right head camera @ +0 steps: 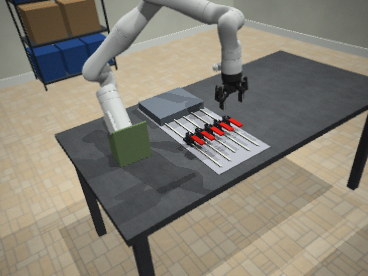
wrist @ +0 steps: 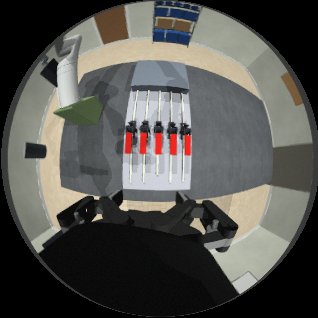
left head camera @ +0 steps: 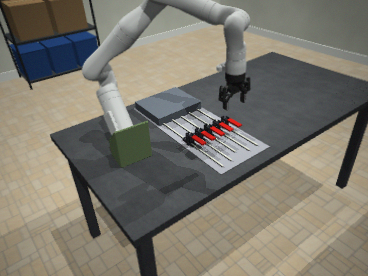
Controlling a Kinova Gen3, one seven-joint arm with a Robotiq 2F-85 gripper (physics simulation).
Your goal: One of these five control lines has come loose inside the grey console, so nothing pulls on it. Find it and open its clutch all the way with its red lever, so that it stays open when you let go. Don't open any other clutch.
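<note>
The grey console is a closed flat box at the back of a pale sheet. Several thin pale lines run from it toward the front, each through a black clutch with a red lever. The levers look flat, pointing frontward. In the wrist view the middle line ends slightly farther back than its neighbours; its red lever is the middle one. What is inside the console is hidden. My gripper is open and empty, high above the table.
A green block stands left of the sheet, near the arm's base. The dark table extends on both sides. A shelf unit with blue and brown boxes stands behind, away from the table.
</note>
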